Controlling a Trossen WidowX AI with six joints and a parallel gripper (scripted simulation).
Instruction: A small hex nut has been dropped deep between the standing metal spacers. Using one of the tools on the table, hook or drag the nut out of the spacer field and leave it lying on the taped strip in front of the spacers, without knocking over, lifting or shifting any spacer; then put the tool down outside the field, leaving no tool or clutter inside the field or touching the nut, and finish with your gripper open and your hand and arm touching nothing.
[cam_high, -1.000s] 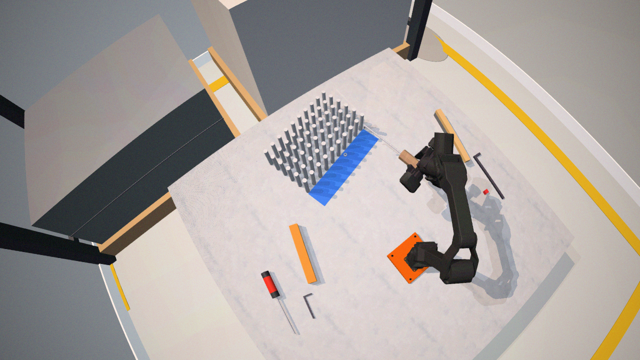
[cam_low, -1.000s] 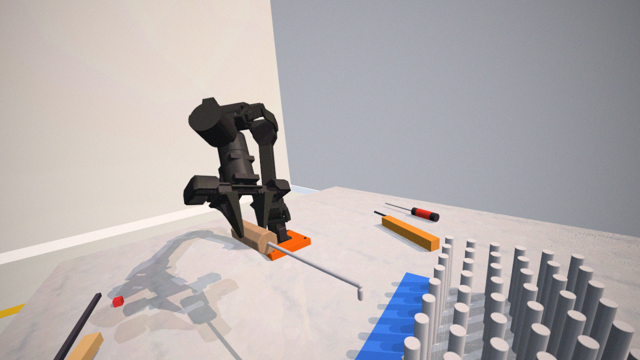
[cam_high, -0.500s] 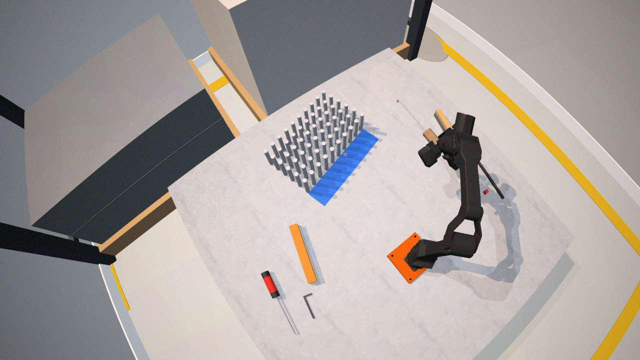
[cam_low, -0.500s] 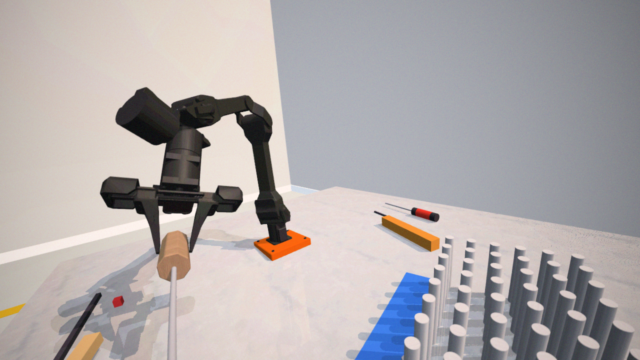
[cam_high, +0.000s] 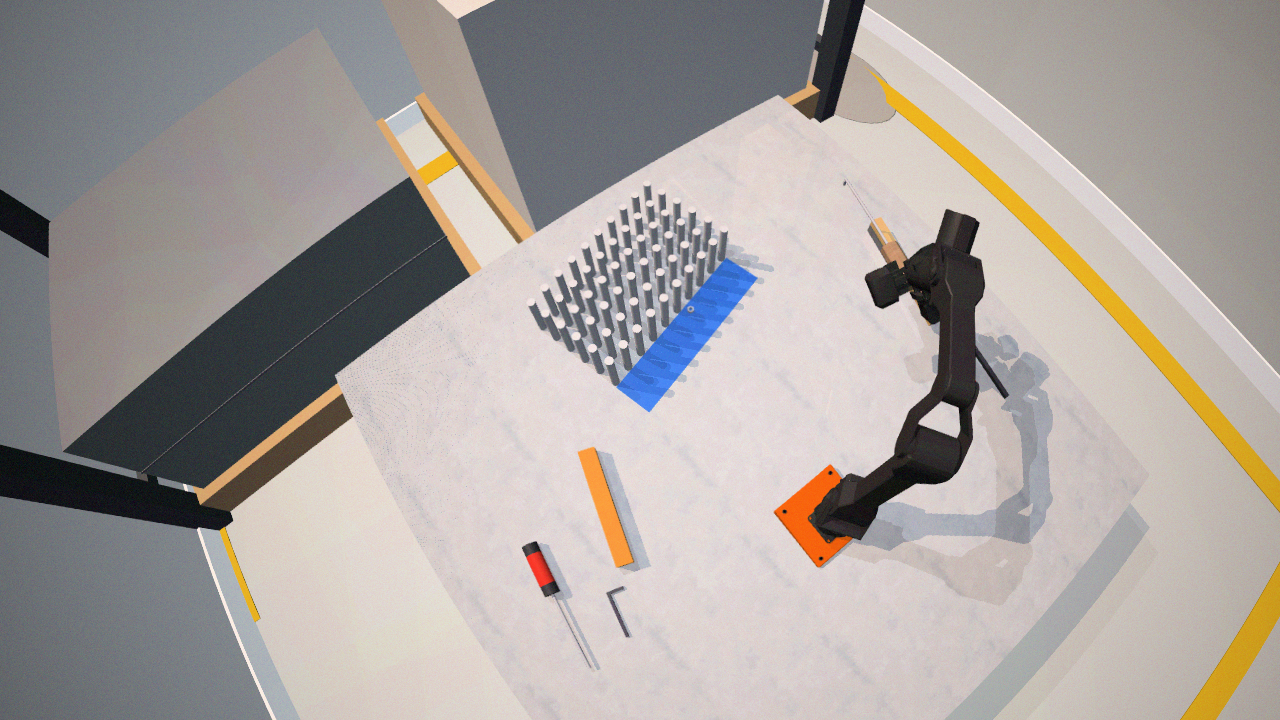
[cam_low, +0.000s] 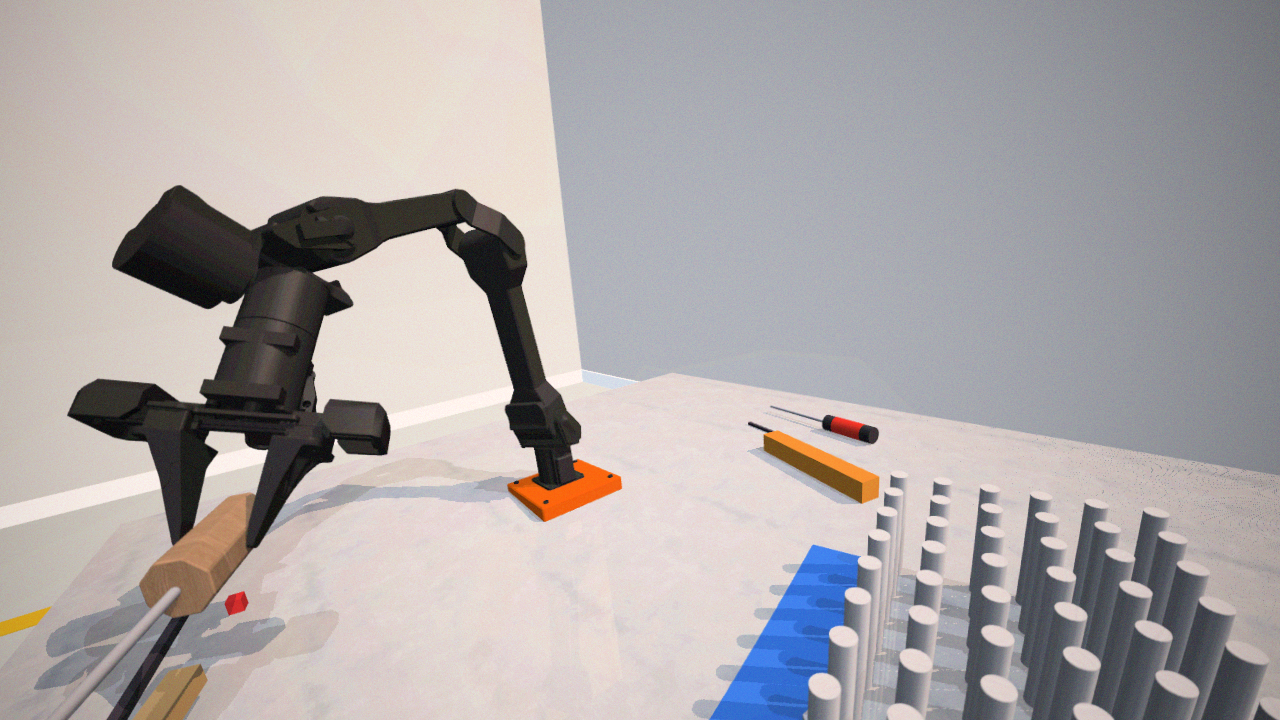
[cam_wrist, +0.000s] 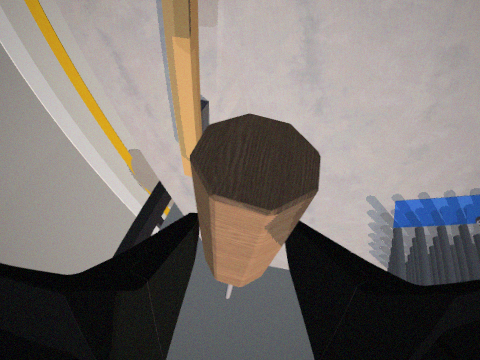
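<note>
Now: the wood-handled hook tool 10 cm ahead of my gripper tip, 3 cm to the right of it and 1 cm below it. The rest, counted from my gripper tip: blue taped strip 21 cm ahead, 33 cm to the left, 18 cm below; then orange bar 3 cm ahead, 67 cm to the left, 17 cm below; then red cube 26 cm behind, 5 cm to the right, 17 cm below.
</note>
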